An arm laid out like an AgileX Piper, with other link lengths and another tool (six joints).
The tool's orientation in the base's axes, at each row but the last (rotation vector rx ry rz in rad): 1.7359 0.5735 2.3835; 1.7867 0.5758 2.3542; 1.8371 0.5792 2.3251; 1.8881 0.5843 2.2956; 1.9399 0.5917 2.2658; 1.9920 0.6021 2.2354; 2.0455 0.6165 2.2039
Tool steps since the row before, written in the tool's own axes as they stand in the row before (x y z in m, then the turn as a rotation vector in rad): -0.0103 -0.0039 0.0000 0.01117 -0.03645 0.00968; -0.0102 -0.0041 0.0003 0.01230 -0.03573 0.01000; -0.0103 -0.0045 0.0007 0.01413 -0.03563 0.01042; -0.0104 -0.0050 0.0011 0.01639 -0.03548 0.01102; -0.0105 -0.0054 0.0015 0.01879 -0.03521 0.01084; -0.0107 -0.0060 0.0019 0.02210 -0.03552 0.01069; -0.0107 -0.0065 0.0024 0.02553 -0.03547 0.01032
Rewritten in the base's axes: 0.0029 0.0002 -0.0106 0.00142 0.03928 -0.00144; 0.0027 0.0005 -0.0106 0.00148 0.03906 -0.00008; 0.0027 0.0009 -0.0109 0.00143 0.03966 0.00170; 0.0026 0.0015 -0.0112 0.00154 0.04039 0.00393; 0.0024 0.0019 -0.0115 0.00097 0.04087 0.00623; 0.0023 0.0025 -0.0119 0.00028 0.04218 0.00921; 0.0021 0.0031 -0.0122 -0.00045 0.04314 0.01244
